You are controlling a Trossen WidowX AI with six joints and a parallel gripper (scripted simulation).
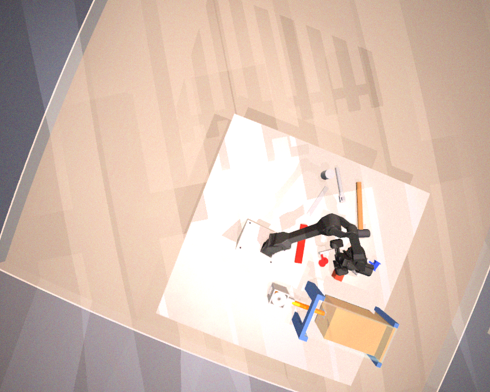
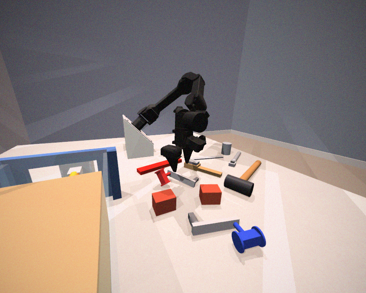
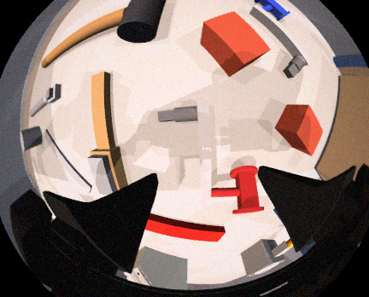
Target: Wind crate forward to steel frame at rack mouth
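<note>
My gripper tip is now 4 cm above the winch handle and 2 cm to the left of it. The rest, counted from my gripper tip: red knob (6 cm to the right, 3 cm below, 1 cm behind); brush (12 cm to the left, 7 cm behind, 5 cm below); red bar (16 cm behind, 6 cm below, 4 cm to the right).
</note>
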